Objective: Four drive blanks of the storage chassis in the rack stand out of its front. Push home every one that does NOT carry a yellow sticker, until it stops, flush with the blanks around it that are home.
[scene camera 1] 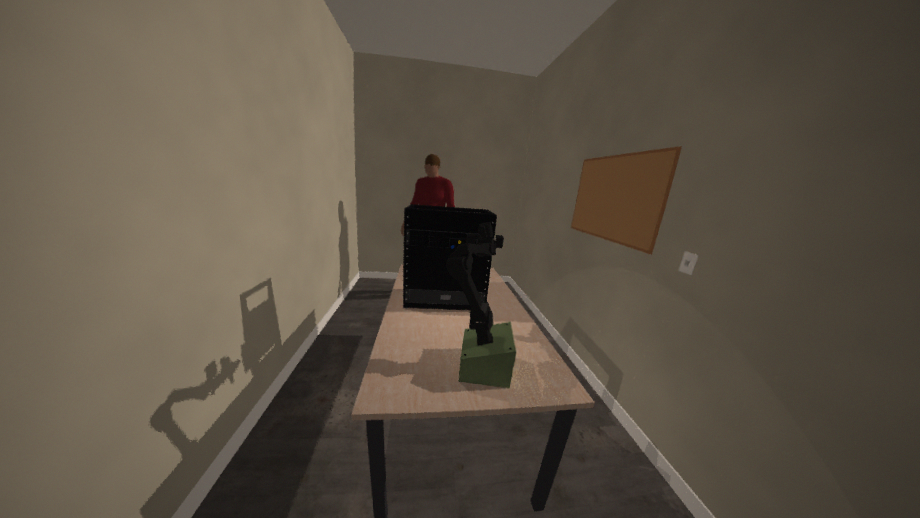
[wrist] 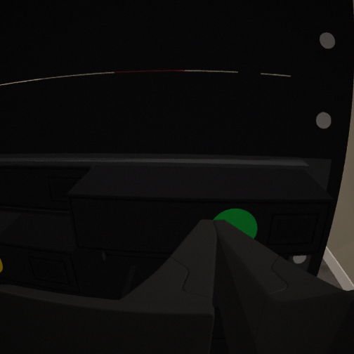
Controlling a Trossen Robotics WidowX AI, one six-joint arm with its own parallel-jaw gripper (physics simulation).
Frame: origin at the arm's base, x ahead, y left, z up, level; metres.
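Seen in the pictures: arm's base at its link origin: (scene camera 1: pixel 484 339).
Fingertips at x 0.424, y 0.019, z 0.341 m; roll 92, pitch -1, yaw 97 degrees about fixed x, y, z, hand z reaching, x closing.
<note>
Pixels of each thing's top centre, then the offset from my fingertips to it. Level surfaces: height alone.
- black rack at its top centre: (scene camera 1: pixel 450 209) 0.184 m left, 0.187 m ahead, 0.120 m up
- yellow sticker at its top centre: (scene camera 1: pixel 459 240) 0.116 m left, 0.002 m ahead, 0.025 m down
- blue sticker at its top centre: (scene camera 1: pixel 452 245) 0.151 m left, 0.001 m back, 0.053 m down
- wooden table at its surface level: 0.478 m down
The black rack (scene camera 1: pixel 406 273) (wrist: pixel 336 80) stands on the table and holds the dark storage chassis. In the wrist view a blank with a green sticker (wrist: pixel 240 223), at the chassis's upper right, stands out clearly, its top face showing. My gripper (wrist: pixel 210 231) is shut and empty, its tips in front of this blank and overlapping the sticker's lower left; contact cannot be told. At the left edge part of a yellow sticker (wrist: pixel 1 265) shows on a lower blank, which also stands out. In the scene view a yellow sticker (scene camera 1: pixel 459 241) and a blue sticker (scene camera 1: pixel 452 246) show left of the arm, which hides the fingertips.
The arm rises from a green base block (scene camera 1: pixel 486 369) on the wooden table (scene camera 1: pixel 412 400). A person in red (scene camera 1: pixel 433 191) stands behind the rack. A dark blank (wrist: pixel 32 187) lies farther back, left of the green-stickered one. A corkboard (scene camera 1: pixel 624 199) hangs on the right wall.
</note>
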